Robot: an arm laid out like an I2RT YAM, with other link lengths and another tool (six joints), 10 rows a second.
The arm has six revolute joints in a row. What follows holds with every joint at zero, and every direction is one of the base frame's.
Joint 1 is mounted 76.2 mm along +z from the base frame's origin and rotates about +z.
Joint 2 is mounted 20.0 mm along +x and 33.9 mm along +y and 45.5 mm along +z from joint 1 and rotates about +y.
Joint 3 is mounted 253.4 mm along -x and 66.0 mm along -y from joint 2 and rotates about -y.
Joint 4 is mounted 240.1 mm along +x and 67.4 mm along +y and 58.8 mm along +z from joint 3 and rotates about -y.
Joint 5 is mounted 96.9 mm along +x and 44.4 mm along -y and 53.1 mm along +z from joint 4 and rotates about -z.
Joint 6 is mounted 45.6 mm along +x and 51.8 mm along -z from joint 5 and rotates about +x.
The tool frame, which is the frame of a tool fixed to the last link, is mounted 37.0 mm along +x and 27.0 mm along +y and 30.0 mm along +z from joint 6; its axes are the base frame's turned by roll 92.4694, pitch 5.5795 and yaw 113.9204 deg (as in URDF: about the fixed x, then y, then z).
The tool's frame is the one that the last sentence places.
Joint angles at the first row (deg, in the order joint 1, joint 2, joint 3, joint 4, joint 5, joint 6):
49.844 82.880 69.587 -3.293 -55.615 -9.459
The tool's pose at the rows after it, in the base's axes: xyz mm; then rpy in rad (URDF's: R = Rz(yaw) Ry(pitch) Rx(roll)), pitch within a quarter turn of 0, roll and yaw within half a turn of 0:
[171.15 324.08 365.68 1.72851 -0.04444 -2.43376]
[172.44 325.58 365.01 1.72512 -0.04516 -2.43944]
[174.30 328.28 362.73 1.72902 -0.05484 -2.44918]
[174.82 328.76 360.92 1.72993 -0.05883 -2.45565]
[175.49 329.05 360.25 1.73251 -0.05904 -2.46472]
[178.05 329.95 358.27 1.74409 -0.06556 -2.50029]
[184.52 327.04 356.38 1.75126 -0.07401 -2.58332]
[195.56 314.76 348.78 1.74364 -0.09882 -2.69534]
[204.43 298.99 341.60 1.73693 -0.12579 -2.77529]
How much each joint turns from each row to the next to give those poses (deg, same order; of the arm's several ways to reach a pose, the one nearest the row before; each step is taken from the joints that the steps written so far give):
0.219 0.518 0.135 0.336 -0.040 0.387
0.034 0.292 -0.123 0.836 0.297 0.519
0.092 0.564 0.270 -0.200 0.647 0.112
0.015 0.033 -0.326 0.268 0.369 0.177
-0.018 -0.022 -0.109 0.055 0.513 0.010
-0.078 -0.120 -0.128 -0.471 2.000 0.035
-0.676 -1.175 -1.503 0.859 3.954 1.447
-2.012 -2.512 -4.354 2.812 4.017 3.014
-2.423 -2.563 -3.840 1.413 1.859 2.069

